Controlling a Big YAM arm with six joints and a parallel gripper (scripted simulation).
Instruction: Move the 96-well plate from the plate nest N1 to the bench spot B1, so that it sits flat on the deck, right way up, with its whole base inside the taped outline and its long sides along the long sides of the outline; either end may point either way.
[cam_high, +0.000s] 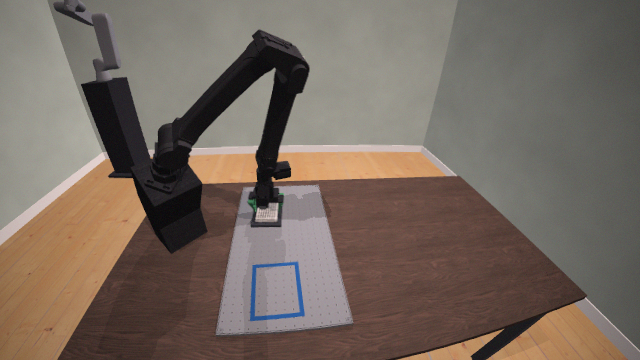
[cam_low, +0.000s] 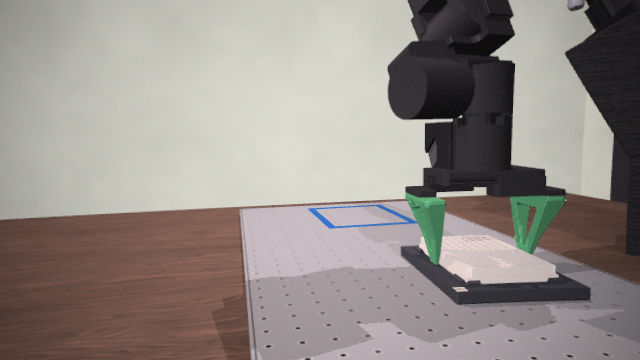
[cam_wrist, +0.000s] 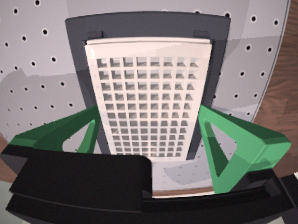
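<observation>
The white 96-well plate lies right at my hand. Round my hand: dark plate nest 2 cm below.
</observation>
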